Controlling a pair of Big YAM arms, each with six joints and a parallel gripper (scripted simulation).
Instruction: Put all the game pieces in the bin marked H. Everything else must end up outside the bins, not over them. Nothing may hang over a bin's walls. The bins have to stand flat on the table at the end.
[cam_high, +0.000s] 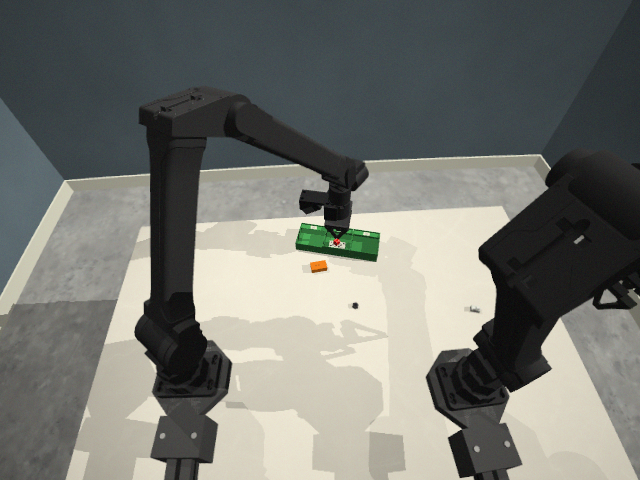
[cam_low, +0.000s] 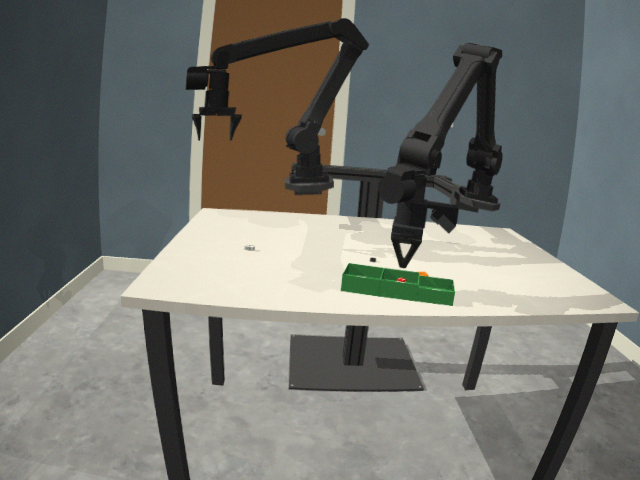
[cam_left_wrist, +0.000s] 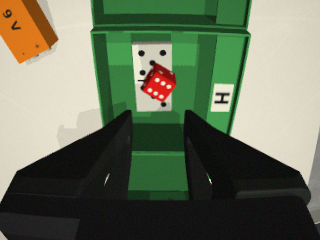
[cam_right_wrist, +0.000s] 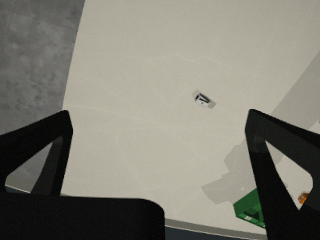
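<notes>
Right now my left hand is 50 mm above the red die. Also, from my left hand: green bin row 50 mm below, 10 mm ahead; then orange block 80 mm behind, 60 mm below, 40 mm to the left; then white domino 60 mm below.
</notes>
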